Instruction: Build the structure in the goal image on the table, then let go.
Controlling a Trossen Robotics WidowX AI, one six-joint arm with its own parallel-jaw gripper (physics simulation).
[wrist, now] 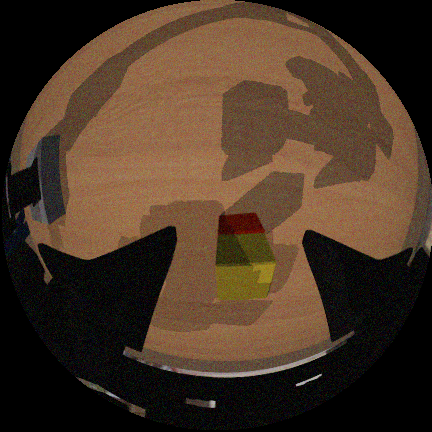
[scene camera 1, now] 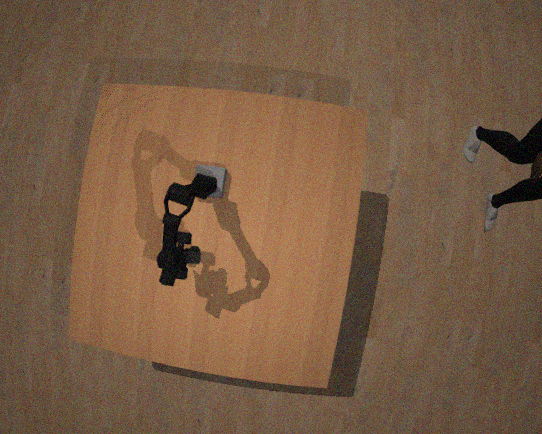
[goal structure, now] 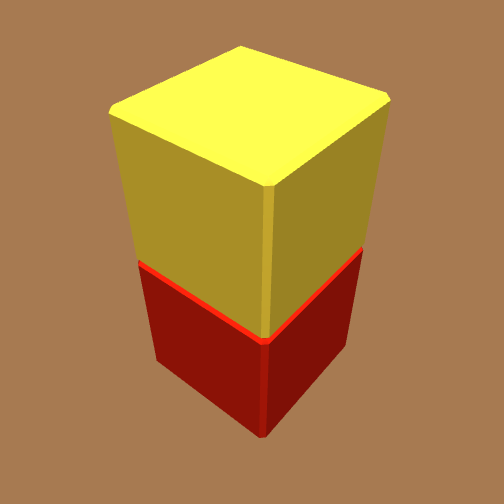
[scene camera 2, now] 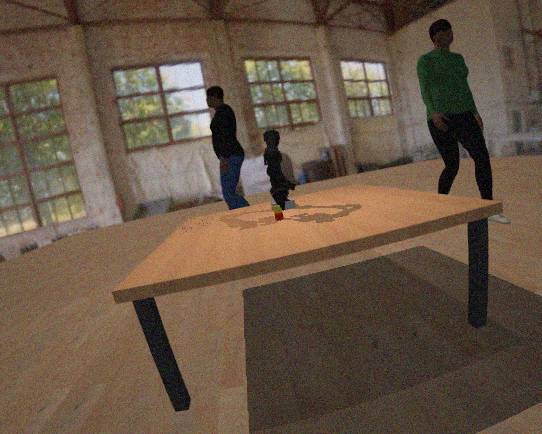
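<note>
A yellow block sits on top of a red block, which stands on the table. The yellow block looks roughly lined up over the red one. My gripper is open. In the wrist view its two black fingers stand left and right of the stack, with a gap on each side. Nothing is held. In scene camera 1 the blocks do not show, and the fingers cannot be made out under the dark wrist.
The arm's grey base stands on the table, at the left edge of the wrist view. Shadows of the arm fall across the table top. A person in green and a person in black stand beyond the table.
</note>
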